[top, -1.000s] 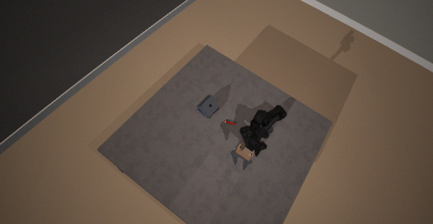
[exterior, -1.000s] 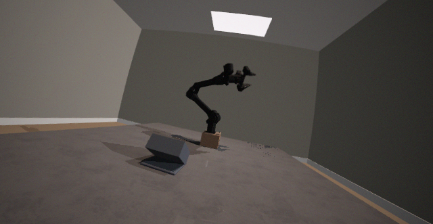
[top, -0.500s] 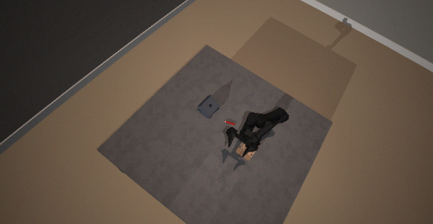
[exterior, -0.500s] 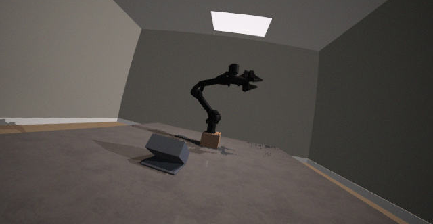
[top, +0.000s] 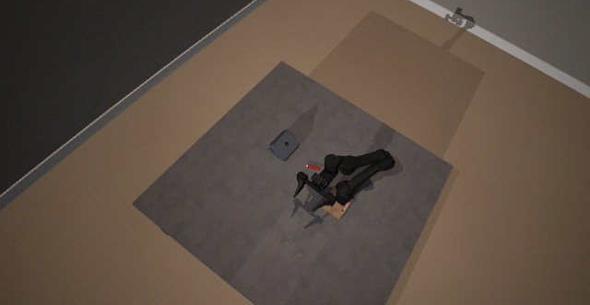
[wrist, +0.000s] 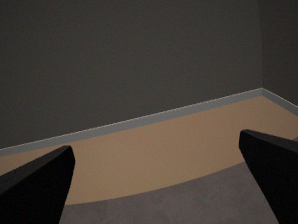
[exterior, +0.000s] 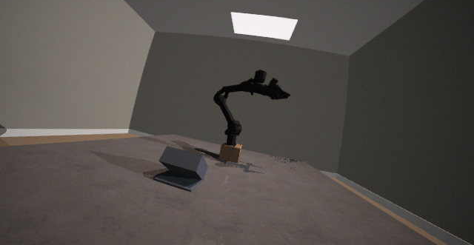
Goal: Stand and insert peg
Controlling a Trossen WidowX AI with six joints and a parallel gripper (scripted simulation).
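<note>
The peg is 16 cm ahead of my gripper tip, 37 cm to the right of it and 42 cm below it. The rest, counted from my gripper tip: sloped panel (35 cm ahead, 36 cm to the right, 38 cm below).
</note>
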